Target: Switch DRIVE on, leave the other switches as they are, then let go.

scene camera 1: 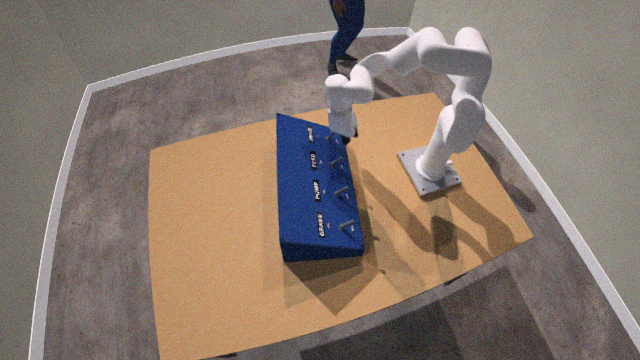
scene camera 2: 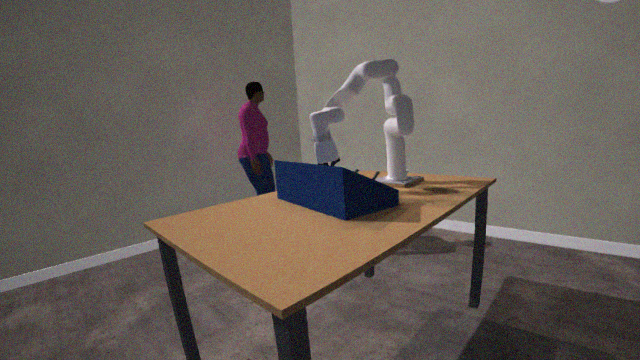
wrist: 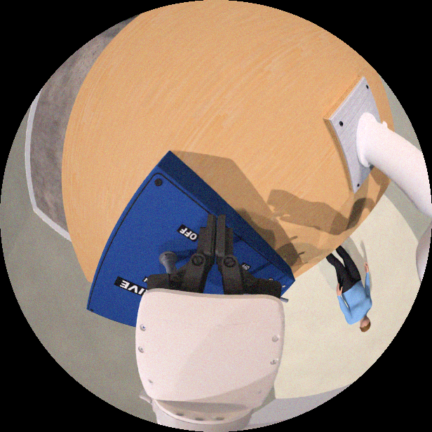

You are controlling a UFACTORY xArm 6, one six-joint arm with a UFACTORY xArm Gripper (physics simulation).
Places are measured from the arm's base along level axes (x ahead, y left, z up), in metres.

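Pixels of known places: gripper, fingertip midpoint: (scene camera 1: 346,142); arm's base, origin of the base link: (scene camera 1: 430,168) (scene camera 2: 397,178).
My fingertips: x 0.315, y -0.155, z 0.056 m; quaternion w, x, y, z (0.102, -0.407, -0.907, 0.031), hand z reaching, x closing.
Observation:
Ahead of a thing's pixels: the offset from my fingertips to its top centre.
The blue sloped switch panel (scene camera 1: 295,200) (scene camera 2: 310,185) (wrist: 130,245) stands on the table. The DRIVE switch @(0.055 m ahead, 0.017 m right, 0.059 m up) (scene camera 1: 329,138) (wrist: 168,260) is a dark lever with a round knob, at the panel's far end. In the wrist view its knob shows between the OFF label (wrist: 188,233) and the partly hidden DRIVE label (wrist: 131,286). My gripper (scene camera 1: 346,141) (wrist: 216,222) is shut and empty, low over the panel's robot-side edge, beside the DRIVE lever and apart from its knob. The gripper's body hides part of the panel. Whether the fingers touch the panel cannot be told.
The FEED lever @(0.071 m ahead, 0.102 m left, 0.052 m up) (scene camera 1: 337,164), PUMP lever @(0.090 m ahead, 0.220 m left, 0.052 m up) (scene camera 1: 342,194) and BRAKE lever @(0.110 m ahead, 0.338 m left, 0.052 m up) (scene camera 1: 346,227) stand in a row along the panel. The arm's base plate (scene camera 1: 407,167) (wrist: 350,125) is on the same table. A person in pink (scene camera 2: 254,132) stands behind the table, and one in blue (wrist: 357,300) stands beyond.

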